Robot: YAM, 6 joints.
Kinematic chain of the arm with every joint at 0, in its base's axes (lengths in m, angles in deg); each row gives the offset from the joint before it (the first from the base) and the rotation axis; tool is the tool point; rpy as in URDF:
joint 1: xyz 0 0 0.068 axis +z
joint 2: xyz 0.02 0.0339 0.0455 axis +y
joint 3: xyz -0.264 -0.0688 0 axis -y
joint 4: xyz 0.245 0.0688 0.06 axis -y
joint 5: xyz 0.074 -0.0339 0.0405 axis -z
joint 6: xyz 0.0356 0 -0.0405 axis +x
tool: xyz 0 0 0 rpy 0 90 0
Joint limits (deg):
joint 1: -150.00..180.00
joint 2: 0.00..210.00
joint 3: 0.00..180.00
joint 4: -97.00..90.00
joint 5: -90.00..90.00
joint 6: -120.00..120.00
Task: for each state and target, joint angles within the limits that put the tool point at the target. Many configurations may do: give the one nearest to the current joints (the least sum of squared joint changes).
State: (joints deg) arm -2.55 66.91 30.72 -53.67 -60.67 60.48
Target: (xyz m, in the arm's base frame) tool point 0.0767 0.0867 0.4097
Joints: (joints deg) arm 31.99 43.45 66.24 -46.77 -67.54 60.48
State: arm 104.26 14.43 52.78 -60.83 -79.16 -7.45
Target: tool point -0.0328 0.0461 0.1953
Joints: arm 88.63 15.98 21.53 -66.63 -72.20 -7.45
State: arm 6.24 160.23 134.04 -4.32 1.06 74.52
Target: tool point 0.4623 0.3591 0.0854
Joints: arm 37.78 154.85 124.97 -10.01 -0.90 74.52
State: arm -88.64 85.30 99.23 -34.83 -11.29 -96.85
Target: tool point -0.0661 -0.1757 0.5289
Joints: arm -111.96 65.26 99.31 -39.96 -7.11 -96.85
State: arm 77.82 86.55 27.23 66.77 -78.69 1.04
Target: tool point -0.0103 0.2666 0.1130
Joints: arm 84.75 104.28 24.21 62.09 -76.88 1.04
